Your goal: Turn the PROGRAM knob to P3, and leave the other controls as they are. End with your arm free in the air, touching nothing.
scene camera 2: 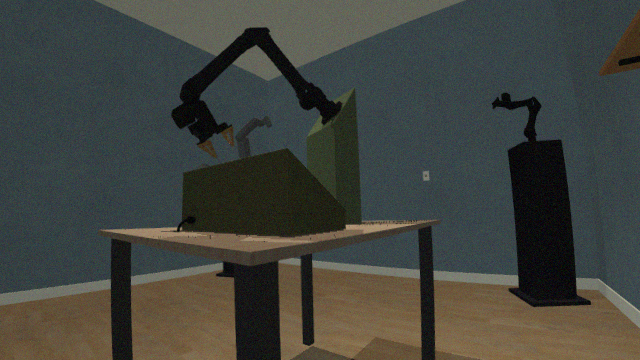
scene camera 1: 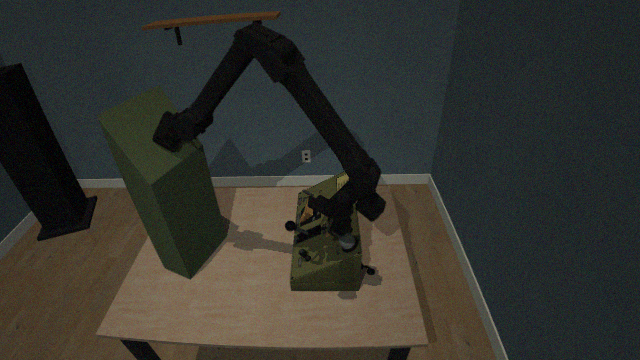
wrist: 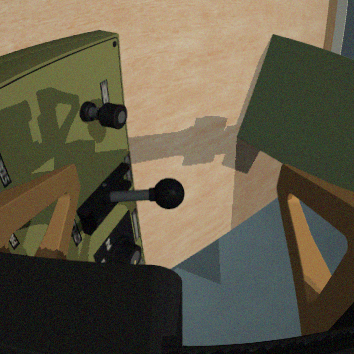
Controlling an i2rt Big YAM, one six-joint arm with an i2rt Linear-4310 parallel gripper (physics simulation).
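Places are measured from the arm's base along level axes (x back, y right, z up), in millimetres.
Where they show: gripper, between the fingertips: (scene camera 2: 225, 152) (scene camera 1: 313, 228) (wrist: 177, 175); arm's base, origin of its link: (scene camera 2: 332, 113) (scene camera 1: 169, 132).
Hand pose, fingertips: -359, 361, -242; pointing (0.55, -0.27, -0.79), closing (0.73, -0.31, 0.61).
Observation:
Things, the pixels of their top centre, and the offset from my fingertips, as dx, dy, dz. "spot": a spot on its surface instead. Level surfaces: height alone.
- black knob, centre of its top: (wrist: 119, 120) (scene camera 1: 302, 250) +22, -58, -149
- dark control, centre of its top: (wrist: 134, 265) -78, -277, -155
- black cable end, a spot on its surface: (scene camera 2: 189, 220) spot: -186, +2, -258
- table, height of its surface: dz -292
An olive-green control box (scene camera 1: 325, 277) (scene camera 2: 235, 200) (wrist: 60, 70) stands on the table, its panel partly hidden by the arm in scene camera 1. My gripper (scene camera 2: 224, 151) (wrist: 177, 175) is open and empty, its orange fingers wide apart above the box. In the wrist view, a lever with a black ball (wrist: 169, 193) sticks out of a slot between the fingers' lines of sight; its ball (scene camera 1: 290, 226) also shows in scene camera 1. A black knob (wrist: 112, 115) (scene camera 1: 304, 255) stands near a panel corner. A dark control (wrist: 134, 255) is partly hidden at the bottom. I cannot tell which control is PROGRAM; labels are unreadable.
A tall green block (scene camera 1: 187, 220) (scene camera 2: 347, 175) (wrist: 305, 105) stands beside the box, with the arm's base on its sloping top. A black cable end (scene camera 1: 369, 270) (scene camera 2: 189, 220) protrudes behind the box. A black pedestal (scene camera 1: 45, 160) (scene camera 2: 542, 220) stands away from the table (scene camera 1: 250, 320).

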